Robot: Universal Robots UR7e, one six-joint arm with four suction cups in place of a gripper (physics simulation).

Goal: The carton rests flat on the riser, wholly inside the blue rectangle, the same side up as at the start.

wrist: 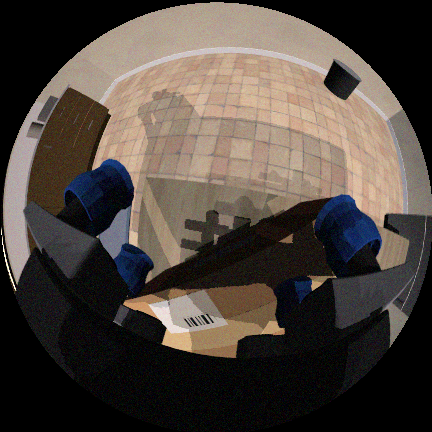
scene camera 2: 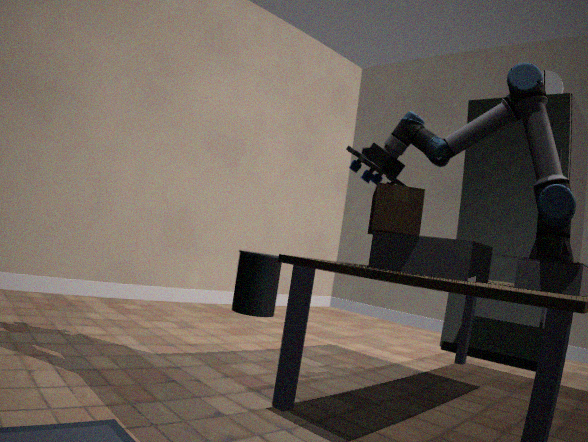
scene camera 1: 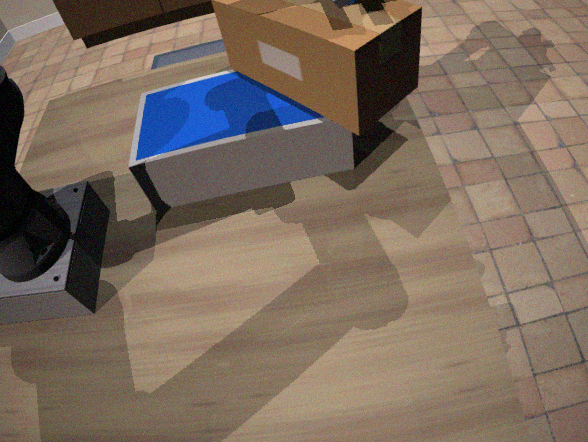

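Where they show: end effector, tool point: (wrist: pixel 217 248) (scene camera 2: pixel 369 181); arm's base, origin of the base link: (scene camera 2: pixel 550 262) (scene camera 1: pixel 33 241).
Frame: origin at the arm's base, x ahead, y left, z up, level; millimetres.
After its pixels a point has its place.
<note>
The brown carton (scene camera 1: pixel 292 66) @[x 484, y 115, z 99 mm] (scene camera 2: pixel 397 210) @[x 453, y 311, z 95 mm] (wrist: pixel 225 314) @[x 552, y 204, z 174 mm] stands on the far right part of the grey riser (scene camera 1: pixel 248 162) @[x 382, y 64, z -27 mm] (scene camera 2: pixel 441 259) @[x 300, y 269, z -39 mm]. It covers a corner of the blue rectangle (scene camera 1: pixel 183 118) @[x 291, y 155, z 26 mm] and juts out past the riser's right edge. It has a grey label on its side and a barcode label on top. My suction gripper (scene camera 2: pixel 371 170) @[x 629, y 214, z 204 mm] (wrist: pixel 217 241) @[x 629, y 214, z 204 mm] is tilted and hovers just over the carton's top edge. Its blue cups are off the cardboard and hold nothing. In scene camera 1 only a dark bit of the tool shows at the top edge.
The riser stands on a wooden table (scene camera 1: pixel 248 329) @[x 329, y -187, z -94 mm] (scene camera 2: pixel 380 273) @[x 356, y 545, z -100 mm]. A black box (scene camera 1: pixel 88 245) @[x 86, y -2, z -45 mm] sits at the table's left edge. A black bin (scene camera 2: pixel 256 282) (wrist: pixel 341 79) stands on the tiled floor beyond the table. A brown cabinet (wrist: pixel 64 141) is off to one side.
</note>
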